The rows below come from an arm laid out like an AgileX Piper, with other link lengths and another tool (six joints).
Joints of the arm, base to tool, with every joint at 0 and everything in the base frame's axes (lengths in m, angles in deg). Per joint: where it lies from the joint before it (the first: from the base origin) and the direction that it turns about. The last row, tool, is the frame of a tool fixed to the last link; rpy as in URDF.
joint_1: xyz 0.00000 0.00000 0.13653 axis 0 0 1
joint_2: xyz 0.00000 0.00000 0.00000 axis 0 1 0
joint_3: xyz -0.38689 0.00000 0.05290 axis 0 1 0
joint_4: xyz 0.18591 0.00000 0.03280 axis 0.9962 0 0.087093
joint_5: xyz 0.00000 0.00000 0.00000 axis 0 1 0
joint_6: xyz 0.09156 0.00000 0.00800 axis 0.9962 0 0.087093
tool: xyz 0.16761 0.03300 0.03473 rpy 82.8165 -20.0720 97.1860
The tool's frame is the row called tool.
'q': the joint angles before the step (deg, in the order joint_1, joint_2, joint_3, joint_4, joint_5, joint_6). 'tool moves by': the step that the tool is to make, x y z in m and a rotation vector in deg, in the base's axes. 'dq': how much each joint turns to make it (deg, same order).
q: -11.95 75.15 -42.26 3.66 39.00 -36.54
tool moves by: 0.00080 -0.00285 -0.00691 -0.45 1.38 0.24
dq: 0.01 1.35 0.37 -0.90 -0.47 0.19
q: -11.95 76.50 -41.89 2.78 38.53 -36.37
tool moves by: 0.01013 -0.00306 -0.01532 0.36 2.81 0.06
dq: 0.00 4.26 0.00 -0.23 -1.44 0.00
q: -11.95 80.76 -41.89 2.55 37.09 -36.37
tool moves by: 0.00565 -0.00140 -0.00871 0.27 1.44 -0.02
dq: -0.01 2.35 0.00 -0.01 -0.89 -0.02
